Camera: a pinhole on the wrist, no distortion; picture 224 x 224 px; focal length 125.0 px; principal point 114.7 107.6 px. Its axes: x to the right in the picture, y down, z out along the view. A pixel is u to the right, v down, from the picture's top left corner.
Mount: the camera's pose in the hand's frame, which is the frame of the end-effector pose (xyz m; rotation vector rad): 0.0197 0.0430 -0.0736 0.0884 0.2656 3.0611
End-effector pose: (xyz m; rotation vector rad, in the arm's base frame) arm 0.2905 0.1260 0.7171 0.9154 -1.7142 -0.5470
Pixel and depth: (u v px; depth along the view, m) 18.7 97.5 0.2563
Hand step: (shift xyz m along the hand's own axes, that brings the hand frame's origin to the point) 0.2332 0.0927 0.1647
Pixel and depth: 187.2 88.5 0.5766
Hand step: -0.2715 0.2518 0.4953
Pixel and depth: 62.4 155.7 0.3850
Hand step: 0.1952 -0.0488 0.3225
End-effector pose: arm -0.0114 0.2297 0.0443 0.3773 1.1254 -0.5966
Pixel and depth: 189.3 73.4 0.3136
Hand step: -0.1416 0.1942 0.2295
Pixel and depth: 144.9 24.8 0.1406
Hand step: 0.0005 0.1609 0.0502
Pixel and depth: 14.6 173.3 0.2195
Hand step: 0.2014 -0.0458 0.1533
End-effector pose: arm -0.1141 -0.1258 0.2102 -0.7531 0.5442 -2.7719
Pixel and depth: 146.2 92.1 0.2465
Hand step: -0.0247 0.1194 0.1667
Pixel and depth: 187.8 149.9 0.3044
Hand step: -0.1448 0.0064 0.2528
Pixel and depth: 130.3 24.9 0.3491
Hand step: 0.0127 0.3325 0.2318
